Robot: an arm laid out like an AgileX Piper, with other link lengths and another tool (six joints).
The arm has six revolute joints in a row. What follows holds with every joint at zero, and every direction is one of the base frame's. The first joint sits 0.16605 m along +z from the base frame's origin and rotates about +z. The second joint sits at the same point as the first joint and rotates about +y. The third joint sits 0.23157 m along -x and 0.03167 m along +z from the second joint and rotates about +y. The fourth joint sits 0.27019 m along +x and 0.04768 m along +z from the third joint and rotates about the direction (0.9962, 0, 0.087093). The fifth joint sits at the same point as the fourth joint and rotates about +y. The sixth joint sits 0.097 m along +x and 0.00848 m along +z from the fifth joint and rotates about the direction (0.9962, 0, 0.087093). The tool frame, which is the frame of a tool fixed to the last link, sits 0.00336 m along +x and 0.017 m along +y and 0.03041 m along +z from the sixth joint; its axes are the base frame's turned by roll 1.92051, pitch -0.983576 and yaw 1.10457 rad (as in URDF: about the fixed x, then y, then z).
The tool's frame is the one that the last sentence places.
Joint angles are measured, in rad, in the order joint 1, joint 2, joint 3, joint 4, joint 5, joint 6. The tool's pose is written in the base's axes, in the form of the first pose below.
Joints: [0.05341, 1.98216, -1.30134, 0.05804, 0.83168, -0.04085]
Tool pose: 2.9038, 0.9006, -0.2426, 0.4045, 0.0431, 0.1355
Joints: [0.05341, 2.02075, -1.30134, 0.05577, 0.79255, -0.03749]
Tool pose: 2.9033, 0.8940, -0.2432, 0.4069, 0.0428, 0.1215
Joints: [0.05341, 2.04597, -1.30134, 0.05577, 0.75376, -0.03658]
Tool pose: 2.9024, 0.8880, -0.2237, 0.4095, 0.0427, 0.1129
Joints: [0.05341, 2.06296, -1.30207, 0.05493, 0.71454, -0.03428]
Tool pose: 2.9002, 0.8794, -0.1905, 0.4125, 0.0426, 0.1079
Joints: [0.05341, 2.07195, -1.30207, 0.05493, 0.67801, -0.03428]
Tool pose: 2.8966, 0.8729, -0.1503, 0.4155, 0.0425, 0.1060
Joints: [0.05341, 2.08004, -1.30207, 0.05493, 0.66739, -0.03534]
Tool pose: 2.8954, 0.8731, -0.1467, 0.4160, 0.0425, 0.1031
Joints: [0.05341, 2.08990, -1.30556, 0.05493, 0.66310, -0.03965]
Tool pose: 2.8927, 0.8788, -0.1495, 0.4166, 0.0427, 0.1002
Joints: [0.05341, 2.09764, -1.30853, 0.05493, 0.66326, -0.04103]
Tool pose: 2.8925, 0.8814, -0.1567, 0.4168, 0.0427, 0.0977
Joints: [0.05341, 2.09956, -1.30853, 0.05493, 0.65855, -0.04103]
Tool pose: 2.8920, 0.8807, -0.1527, 0.4171, 0.0427, 0.0972
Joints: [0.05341, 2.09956, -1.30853, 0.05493, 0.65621, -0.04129]
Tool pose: 2.8915, 0.8805, -0.1492, 0.4173, 0.0427, 0.0973
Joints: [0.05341, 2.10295, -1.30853, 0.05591, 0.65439, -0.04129]
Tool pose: 2.8927, 0.8799, -0.1514, 0.4172, 0.0427, 0.0960
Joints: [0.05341, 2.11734, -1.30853, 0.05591, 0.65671, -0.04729]
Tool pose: 2.8908, 0.8905, -0.1756, 0.4159, 0.0429, 0.0898
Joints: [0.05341, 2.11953, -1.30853, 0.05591, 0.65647, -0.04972]
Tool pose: 2.8894, 0.8940, -0.1783, 0.4157, 0.0429, 0.0889
